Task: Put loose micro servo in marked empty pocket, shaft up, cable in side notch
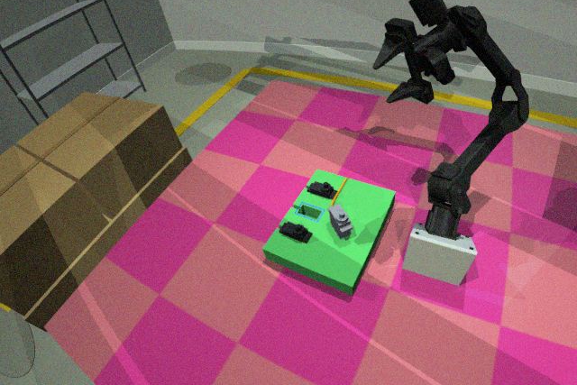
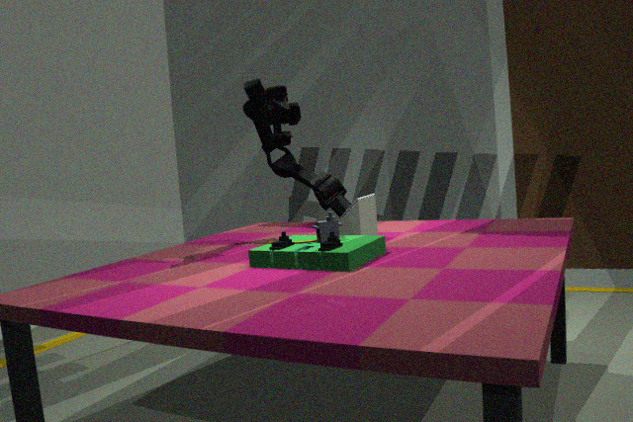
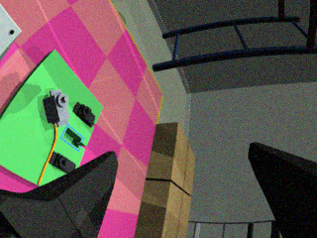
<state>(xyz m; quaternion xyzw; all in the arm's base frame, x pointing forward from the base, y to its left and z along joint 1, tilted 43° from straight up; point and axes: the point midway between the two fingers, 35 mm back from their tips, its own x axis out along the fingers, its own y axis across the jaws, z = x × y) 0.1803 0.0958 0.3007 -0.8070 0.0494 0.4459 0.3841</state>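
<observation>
My gripper tip is now 6 cm short of the green deck, 10 cm to the right of it and 36 cm above it.
</observation>
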